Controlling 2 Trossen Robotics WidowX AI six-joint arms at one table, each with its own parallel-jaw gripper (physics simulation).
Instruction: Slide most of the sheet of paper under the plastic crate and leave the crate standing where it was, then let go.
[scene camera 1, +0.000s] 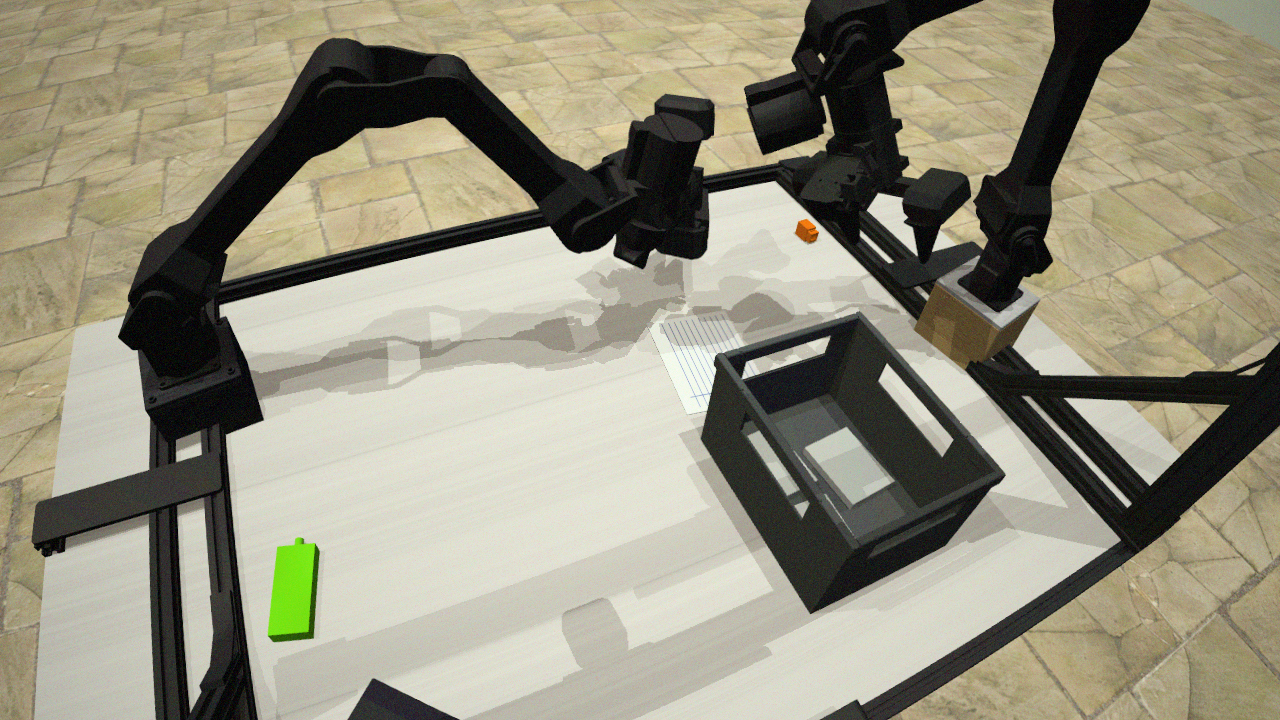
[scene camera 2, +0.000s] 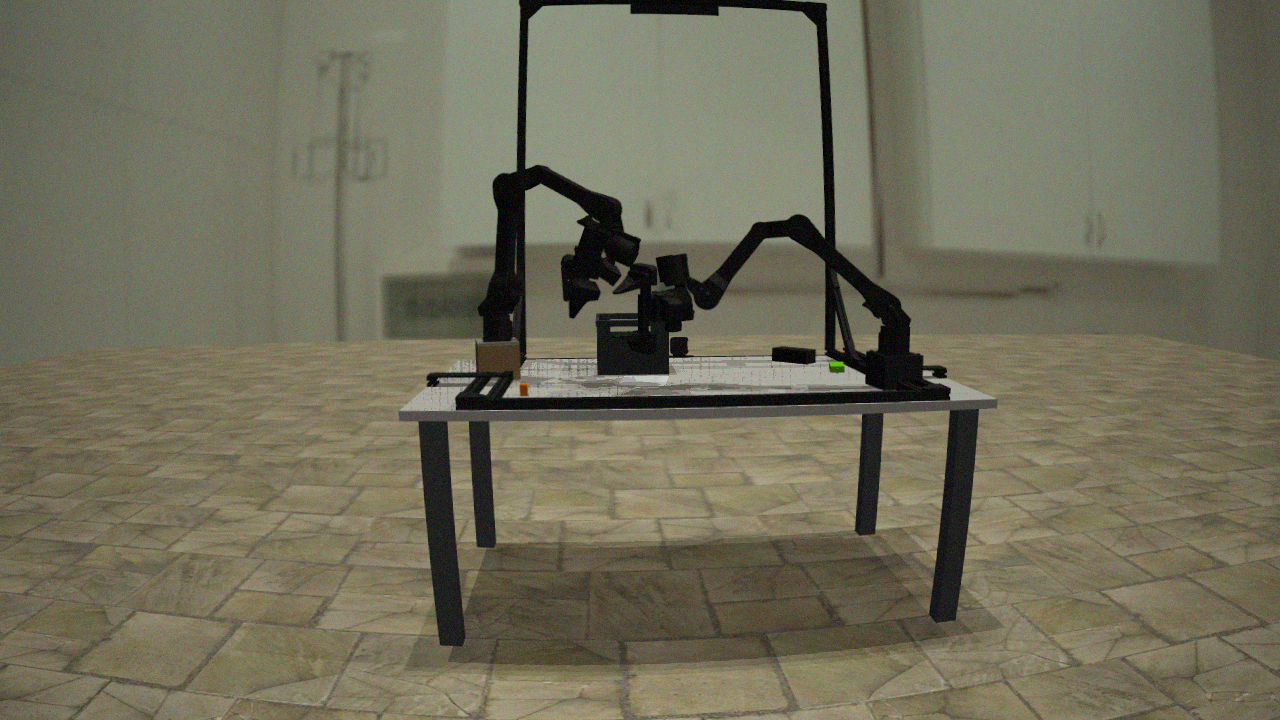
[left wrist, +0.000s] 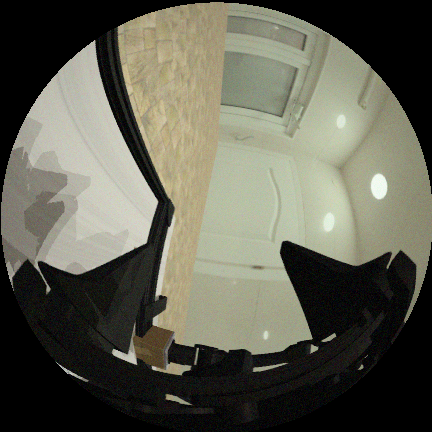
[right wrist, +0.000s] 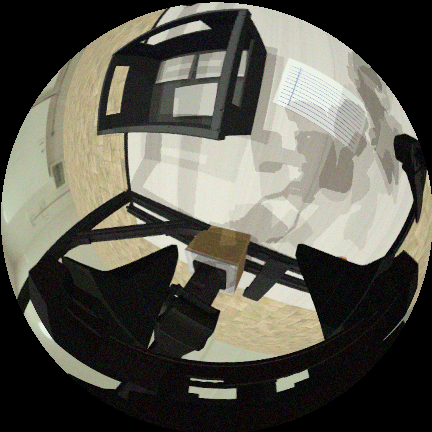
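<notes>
The lined white sheet of paper (scene camera 1: 687, 371) (scene camera 2: 646, 379) (right wrist: 317, 107) lies flat on the table. In the right wrist view it lies beside the dark grey crate (scene camera 1: 827, 564) (scene camera 2: 626, 358) (right wrist: 229, 85), with a strip of table between them. The crate stands upright and hides part of the sheet in scene camera 1. My left gripper (scene camera 1: 660, 253) (left wrist: 217, 249) is open and empty, held above the table beyond the sheet in scene camera 1. My right gripper (scene camera 1: 887, 250) (right wrist: 239, 251) is open and empty, raised on the far side of the crate, toward the right arm's base.
A brown box (scene camera 1: 953, 324) (scene camera 2: 497, 358) (left wrist: 152, 346) (right wrist: 222, 240) surrounds the right arm's base. A small orange block (scene camera 1: 806, 231) (scene camera 2: 524, 389) lies near the far corner in scene camera 1. A green block (scene camera 1: 293, 591) (scene camera 2: 836, 366) and a black block (scene camera 1: 393, 702) (scene camera 2: 793, 354) lie farther left there.
</notes>
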